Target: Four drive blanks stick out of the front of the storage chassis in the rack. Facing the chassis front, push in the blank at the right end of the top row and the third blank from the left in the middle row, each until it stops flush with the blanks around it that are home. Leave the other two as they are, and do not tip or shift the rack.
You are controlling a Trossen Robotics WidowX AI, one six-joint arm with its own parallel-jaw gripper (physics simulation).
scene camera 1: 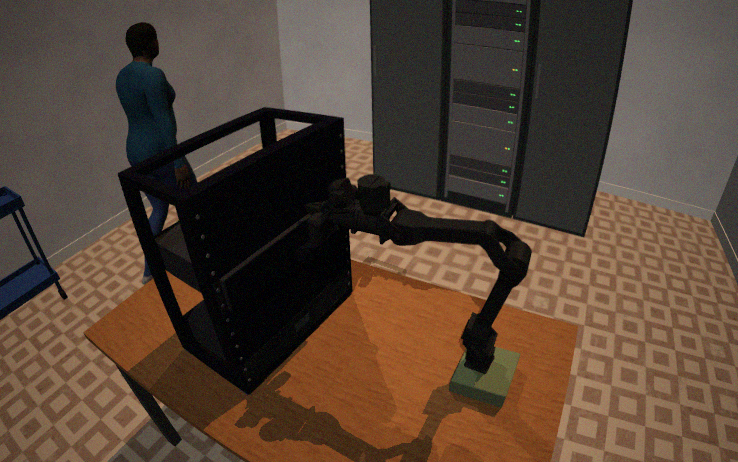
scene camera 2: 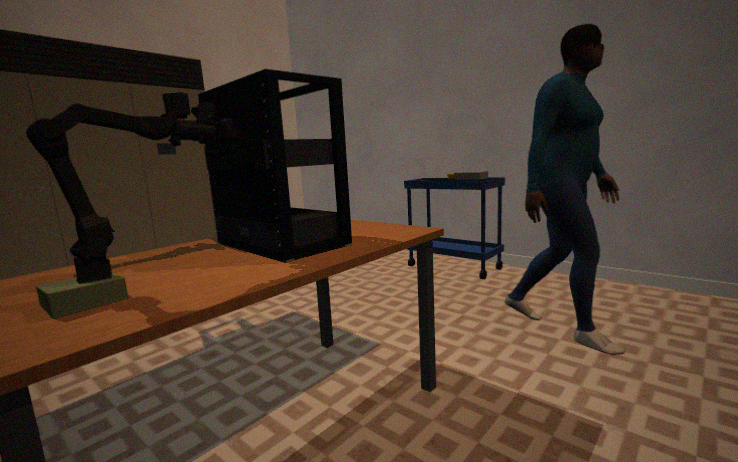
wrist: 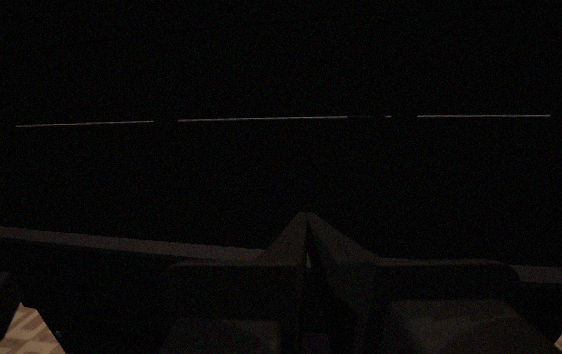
black rack: scene camera 1; scene camera 2 248, 177; wrist
same spot on black rack: (scene camera 1: 242, 240) = (wrist: 45, 180)
